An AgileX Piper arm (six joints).
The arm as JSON. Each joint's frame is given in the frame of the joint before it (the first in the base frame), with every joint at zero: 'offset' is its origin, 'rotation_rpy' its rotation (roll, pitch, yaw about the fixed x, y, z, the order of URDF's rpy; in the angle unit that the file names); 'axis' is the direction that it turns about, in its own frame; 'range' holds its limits. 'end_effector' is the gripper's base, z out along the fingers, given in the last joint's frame.
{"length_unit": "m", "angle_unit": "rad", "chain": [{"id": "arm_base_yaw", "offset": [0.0, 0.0, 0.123], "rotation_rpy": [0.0, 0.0, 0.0], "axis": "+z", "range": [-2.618, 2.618]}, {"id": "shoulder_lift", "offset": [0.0, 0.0, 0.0], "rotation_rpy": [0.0, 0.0, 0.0], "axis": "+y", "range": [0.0, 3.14]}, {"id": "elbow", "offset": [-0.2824, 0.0, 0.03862], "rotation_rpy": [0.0, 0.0, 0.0], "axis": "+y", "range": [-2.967, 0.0]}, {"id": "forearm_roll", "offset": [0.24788, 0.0, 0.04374], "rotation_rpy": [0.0, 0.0, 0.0], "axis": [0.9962, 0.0, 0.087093], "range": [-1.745, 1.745]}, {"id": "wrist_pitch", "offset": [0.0, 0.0, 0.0], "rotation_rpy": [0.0, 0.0, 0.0], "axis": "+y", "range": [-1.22, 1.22]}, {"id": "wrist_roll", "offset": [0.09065, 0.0, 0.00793], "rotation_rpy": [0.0, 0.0, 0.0], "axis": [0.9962, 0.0, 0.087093], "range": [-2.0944, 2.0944]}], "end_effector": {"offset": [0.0, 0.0, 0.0], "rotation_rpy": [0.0, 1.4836, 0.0]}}
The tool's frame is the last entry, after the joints.
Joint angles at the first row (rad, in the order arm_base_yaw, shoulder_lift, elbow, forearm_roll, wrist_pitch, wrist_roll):
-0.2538 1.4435 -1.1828 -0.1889 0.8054 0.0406
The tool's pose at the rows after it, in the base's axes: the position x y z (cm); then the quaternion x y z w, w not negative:
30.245, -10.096, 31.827, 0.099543, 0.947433, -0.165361, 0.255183
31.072, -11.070, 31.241, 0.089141, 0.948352, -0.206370, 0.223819
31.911, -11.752, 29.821, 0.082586, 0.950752, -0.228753, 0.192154
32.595, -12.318, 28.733, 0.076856, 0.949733, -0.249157, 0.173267
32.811, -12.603, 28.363, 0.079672, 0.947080, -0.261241, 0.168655
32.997, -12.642, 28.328, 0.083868, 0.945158, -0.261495, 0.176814
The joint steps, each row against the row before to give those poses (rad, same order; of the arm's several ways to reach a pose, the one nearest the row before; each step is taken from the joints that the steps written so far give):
0.0000 0.0575 -0.0840 -0.1283 0.0692 0.0507
0.0000 0.0520 -0.0340 -0.0991 0.0390 0.0159
0.0000 0.0549 -0.0097 -0.0619 0.0185 0.0170
0.0000 0.0422 -0.0058 -0.0577 0.0028 0.0214
0.0000 0.0146 0.0000 -0.0361 -0.0009 0.0269
0.0000 0.0031 -0.0004 -0.0063 -0.0158 0.0173

